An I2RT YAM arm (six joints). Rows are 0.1 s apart.
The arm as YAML. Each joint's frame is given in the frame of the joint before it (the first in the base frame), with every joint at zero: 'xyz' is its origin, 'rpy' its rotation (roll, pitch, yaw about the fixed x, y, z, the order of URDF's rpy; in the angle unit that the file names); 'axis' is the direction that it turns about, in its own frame. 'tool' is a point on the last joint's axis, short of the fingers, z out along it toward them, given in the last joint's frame.
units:
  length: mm
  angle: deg
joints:
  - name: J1
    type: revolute
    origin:
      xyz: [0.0, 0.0, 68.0]
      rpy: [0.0, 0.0, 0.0]
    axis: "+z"
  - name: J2
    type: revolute
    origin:
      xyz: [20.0, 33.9, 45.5]
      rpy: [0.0, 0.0, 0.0]
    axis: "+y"
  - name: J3
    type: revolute
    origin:
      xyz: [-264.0, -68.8, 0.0]
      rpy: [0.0, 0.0, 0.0]
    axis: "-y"
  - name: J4
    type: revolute
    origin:
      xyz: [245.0, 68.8, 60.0]
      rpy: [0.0, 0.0, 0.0]
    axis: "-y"
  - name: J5
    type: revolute
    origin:
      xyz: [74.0, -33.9, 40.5]
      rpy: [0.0, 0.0, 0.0]
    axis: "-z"
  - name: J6
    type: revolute
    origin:
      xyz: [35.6, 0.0, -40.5]
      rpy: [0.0, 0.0, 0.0]
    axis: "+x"
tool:
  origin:
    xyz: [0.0, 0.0, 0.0]
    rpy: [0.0, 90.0, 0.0]
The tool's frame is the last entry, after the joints.
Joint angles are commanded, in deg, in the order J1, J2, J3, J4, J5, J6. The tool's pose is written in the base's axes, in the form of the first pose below.
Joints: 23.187 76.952 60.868 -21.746 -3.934 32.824
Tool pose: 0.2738, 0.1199, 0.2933, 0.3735, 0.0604, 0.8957, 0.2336
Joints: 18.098 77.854 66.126 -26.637 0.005 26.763
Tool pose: 0.2875, 0.0940, 0.3125, 0.4026, 0.0680, 0.8976, 0.1661
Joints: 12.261 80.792 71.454 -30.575 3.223 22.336
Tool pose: 0.3065, 0.0646, 0.3233, 0.4116, 0.0914, 0.9011, 0.1015
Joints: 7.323 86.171 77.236 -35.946 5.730 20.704
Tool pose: 0.3290, 0.0387, 0.3209, 0.3829, 0.1265, 0.9138, 0.0480
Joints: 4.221 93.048 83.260 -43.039 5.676 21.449
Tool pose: 0.3511, 0.0224, 0.3074, 0.3208, 0.1574, 0.9336, 0.0250
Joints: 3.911 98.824 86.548 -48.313 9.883 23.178
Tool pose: 0.3658, 0.0189, 0.2859, 0.2654, 0.1828, 0.9464, -0.0218
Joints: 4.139 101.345 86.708 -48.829 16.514 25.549
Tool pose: 0.3722, 0.0168, 0.2717, 0.2553, 0.2113, 0.9403, -0.0769
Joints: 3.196 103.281 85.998 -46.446 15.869 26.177
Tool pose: 0.3803, 0.0115, 0.2579, 0.2518, 0.2229, 0.9389, -0.0730
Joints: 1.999 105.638 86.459 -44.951 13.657 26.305
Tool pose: 0.3897, 0.0052, 0.2462, 0.2438, 0.2297, 0.9404, -0.0580
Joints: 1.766 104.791 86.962 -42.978 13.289 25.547
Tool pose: 0.3921, 0.0039, 0.2560, 0.2697, 0.2266, 0.9346, -0.0497
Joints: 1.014 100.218 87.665 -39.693 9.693 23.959
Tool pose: 0.3859, 0.0008, 0.2924, 0.3320, 0.2143, 0.9186, -0.0083
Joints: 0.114 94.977 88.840 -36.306 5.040 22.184
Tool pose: 0.3737, -0.0024, 0.3361, 0.4030, 0.1924, 0.8939, 0.0384
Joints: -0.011 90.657 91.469 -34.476 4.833 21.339
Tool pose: 0.3583, -0.0031, 0.3803, 0.4704, 0.1827, 0.8619, 0.0507
